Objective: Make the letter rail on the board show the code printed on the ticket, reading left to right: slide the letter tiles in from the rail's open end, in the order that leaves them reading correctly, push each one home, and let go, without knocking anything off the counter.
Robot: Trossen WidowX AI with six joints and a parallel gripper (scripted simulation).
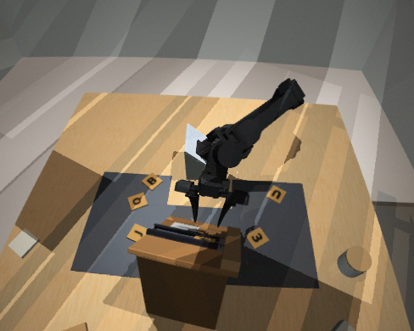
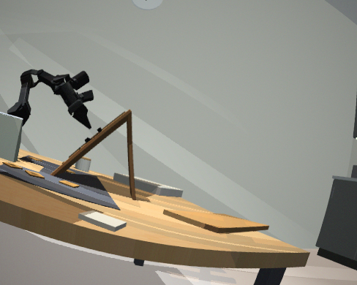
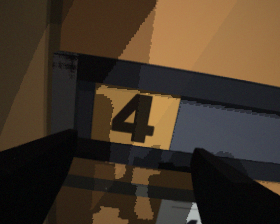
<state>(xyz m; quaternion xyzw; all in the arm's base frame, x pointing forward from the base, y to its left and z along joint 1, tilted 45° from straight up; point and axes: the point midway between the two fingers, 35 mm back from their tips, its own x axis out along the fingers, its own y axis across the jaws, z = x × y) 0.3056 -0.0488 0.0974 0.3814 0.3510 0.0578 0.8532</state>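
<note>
Now: gripper tip 30 mm short of the tile marked 4 and 30 mm above it. The rest, counted from my gripper tip: q tile (250 mm to the right, 190 mm below, 160 mm behind); dark mat (200 mm below, 120 mm behind, 30 mm to the right); white ticket (110 mm below, 70 mm to the right, 40 mm behind).
</note>
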